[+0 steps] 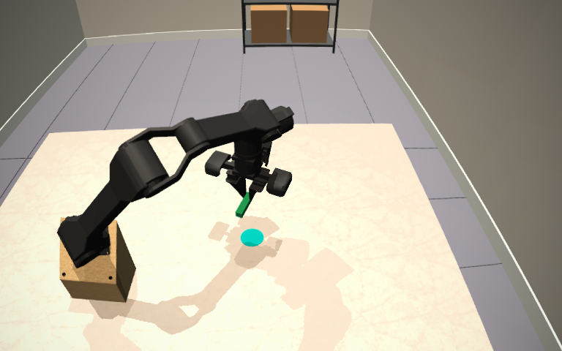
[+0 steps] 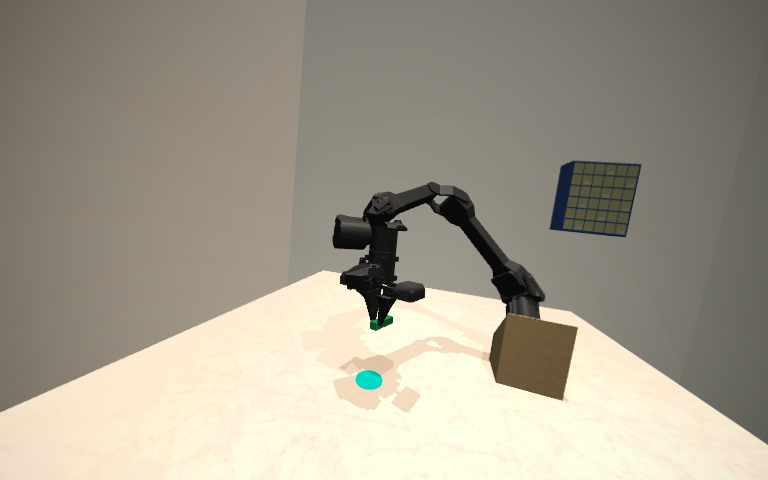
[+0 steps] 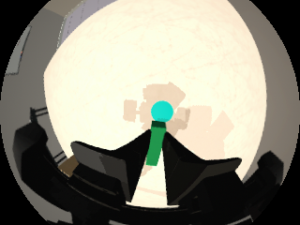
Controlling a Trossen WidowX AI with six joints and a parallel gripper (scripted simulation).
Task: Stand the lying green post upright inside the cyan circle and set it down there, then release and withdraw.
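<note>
The cyan circle is 10 mm to the right of my gripper tip and 130 mm below it. The rest, counted from my gripper tip: green post 10 mm behind, 20 mm to the right.
</note>
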